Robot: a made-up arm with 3 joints. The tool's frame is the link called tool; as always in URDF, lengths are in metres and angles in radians. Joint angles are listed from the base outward. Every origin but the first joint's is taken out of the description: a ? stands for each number. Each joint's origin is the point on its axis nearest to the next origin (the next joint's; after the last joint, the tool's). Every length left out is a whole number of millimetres.
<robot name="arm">
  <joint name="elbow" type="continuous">
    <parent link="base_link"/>
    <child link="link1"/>
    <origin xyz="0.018 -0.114 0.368" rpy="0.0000 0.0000 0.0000"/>
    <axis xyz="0 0 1"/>
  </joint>
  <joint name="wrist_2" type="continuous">
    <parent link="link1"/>
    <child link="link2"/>
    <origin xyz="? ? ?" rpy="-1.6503 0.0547 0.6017"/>
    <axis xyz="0 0 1"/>
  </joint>
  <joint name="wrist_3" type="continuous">
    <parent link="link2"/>
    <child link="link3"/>
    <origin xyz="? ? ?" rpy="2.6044 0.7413 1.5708"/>
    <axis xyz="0 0 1"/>
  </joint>
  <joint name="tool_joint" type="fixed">
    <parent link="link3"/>
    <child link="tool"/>
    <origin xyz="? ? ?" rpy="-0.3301 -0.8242 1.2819"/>
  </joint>
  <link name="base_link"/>
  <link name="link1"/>
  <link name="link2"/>
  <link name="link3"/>
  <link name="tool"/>
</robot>
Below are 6 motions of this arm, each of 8 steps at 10 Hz.
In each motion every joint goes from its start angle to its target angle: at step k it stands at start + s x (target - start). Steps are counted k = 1, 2, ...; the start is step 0. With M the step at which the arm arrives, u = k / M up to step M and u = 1 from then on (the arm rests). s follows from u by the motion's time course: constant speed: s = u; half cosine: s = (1 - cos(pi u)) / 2; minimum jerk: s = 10 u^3 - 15 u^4 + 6 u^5.
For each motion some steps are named. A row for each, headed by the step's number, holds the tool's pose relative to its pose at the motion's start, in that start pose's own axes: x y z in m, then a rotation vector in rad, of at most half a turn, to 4 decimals.
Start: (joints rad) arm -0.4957 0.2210 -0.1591
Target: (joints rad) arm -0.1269 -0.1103 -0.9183
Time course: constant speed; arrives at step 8
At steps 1, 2, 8:
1: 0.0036 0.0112 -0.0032 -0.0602 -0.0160 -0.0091
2: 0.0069 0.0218 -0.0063 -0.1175 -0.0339 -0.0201
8: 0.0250 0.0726 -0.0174 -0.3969 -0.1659 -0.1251

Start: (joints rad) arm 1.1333 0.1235 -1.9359
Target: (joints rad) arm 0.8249 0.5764 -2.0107
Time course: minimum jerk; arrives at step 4
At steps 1, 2, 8:
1: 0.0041 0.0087 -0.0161 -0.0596 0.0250 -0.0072
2: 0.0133 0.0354 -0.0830 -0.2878 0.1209 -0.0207
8: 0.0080 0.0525 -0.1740 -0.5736 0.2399 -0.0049

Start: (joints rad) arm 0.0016 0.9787 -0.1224
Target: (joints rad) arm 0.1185 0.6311 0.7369
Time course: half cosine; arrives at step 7
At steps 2, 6, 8:
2: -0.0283 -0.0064 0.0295 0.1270 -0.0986 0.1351
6: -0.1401 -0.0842 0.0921 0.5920 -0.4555 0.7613
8: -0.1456 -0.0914 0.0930 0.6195 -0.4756 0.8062

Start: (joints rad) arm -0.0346 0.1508 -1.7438
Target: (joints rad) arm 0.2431 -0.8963 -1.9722
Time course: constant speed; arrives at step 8
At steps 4, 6, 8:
4: -0.0049 -0.1068 0.0883 0.4606 -0.0654 -0.0655
6: -0.0092 -0.1681 0.1089 0.6934 -0.0708 -0.0683
8: -0.0109 -0.2289 0.1130 0.9248 -0.0568 -0.0495

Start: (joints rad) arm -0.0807 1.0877 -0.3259
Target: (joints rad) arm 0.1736 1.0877 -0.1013
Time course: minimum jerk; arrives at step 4
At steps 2, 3, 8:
2: -0.0226 0.0116 0.0156 -0.0152 -0.0833 0.1290
3: -0.0418 0.0198 0.0256 -0.0296 -0.1409 0.2360
8: -0.0469 0.0218 0.0278 -0.0337 -0.1547 0.2645

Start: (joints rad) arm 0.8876 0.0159 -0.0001
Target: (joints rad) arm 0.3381 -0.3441 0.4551
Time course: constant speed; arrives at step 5
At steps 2, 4, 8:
2: -0.0436 -0.0331 0.0475 0.1497 -0.2352 -0.0436
4: -0.1036 -0.0535 0.0775 0.2348 -0.4937 -0.0582
8: -0.1368 -0.0573 0.0851 0.2514 -0.6263 -0.0537

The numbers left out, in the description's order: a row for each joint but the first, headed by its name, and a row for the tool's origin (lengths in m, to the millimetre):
wrist_2: 0.062 -0.159 0.000
wrist_3: 0.134 -0.036 0.000
tool: -0.161 0.046 0.000

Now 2 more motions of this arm.
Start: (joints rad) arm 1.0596 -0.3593 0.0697
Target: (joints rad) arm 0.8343 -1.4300 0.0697
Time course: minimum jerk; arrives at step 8
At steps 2, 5, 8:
2: -0.0148 0.0006 0.0199 0.0246 -0.1074 0.0163
5: -0.1407 0.0010 0.0941 0.1276 -0.7549 0.1457
8: -0.2065 0.0001 0.0968 0.1505 -1.0397 0.2244

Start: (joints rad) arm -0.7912 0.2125 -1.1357
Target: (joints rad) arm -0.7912 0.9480 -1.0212
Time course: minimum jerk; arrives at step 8
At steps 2, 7, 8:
2: 0.0005 0.0101 -0.0166 -0.0583 0.0312 0.0206
7: -0.0211 0.0497 -0.1723 -0.5428 0.3212 0.1871
8: -0.0219 0.0496 -0.1752 -0.5514 0.3269 0.1899

